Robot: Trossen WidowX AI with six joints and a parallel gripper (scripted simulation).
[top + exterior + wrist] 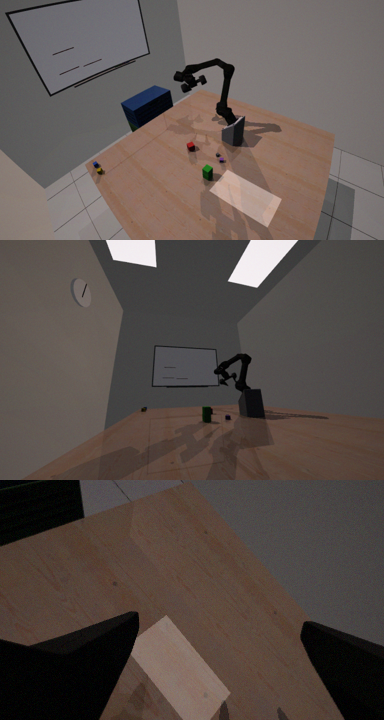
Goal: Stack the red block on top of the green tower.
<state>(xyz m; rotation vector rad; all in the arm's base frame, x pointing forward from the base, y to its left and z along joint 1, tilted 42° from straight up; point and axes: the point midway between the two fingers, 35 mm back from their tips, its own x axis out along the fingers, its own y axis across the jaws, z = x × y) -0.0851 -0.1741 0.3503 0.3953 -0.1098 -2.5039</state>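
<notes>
Now: gripper tip 36 cm short of the red block, 20 cm to the right of it and 22 cm above it. Also, from my gripper tip: yellow block (87 cm ahead, 16 cm to the right, 22 cm below); small dark block (32 cm ahead, 38 cm to the left, 23 cm below); purple block (35 cm ahead, 42 cm to the left, 23 cm below).
</notes>
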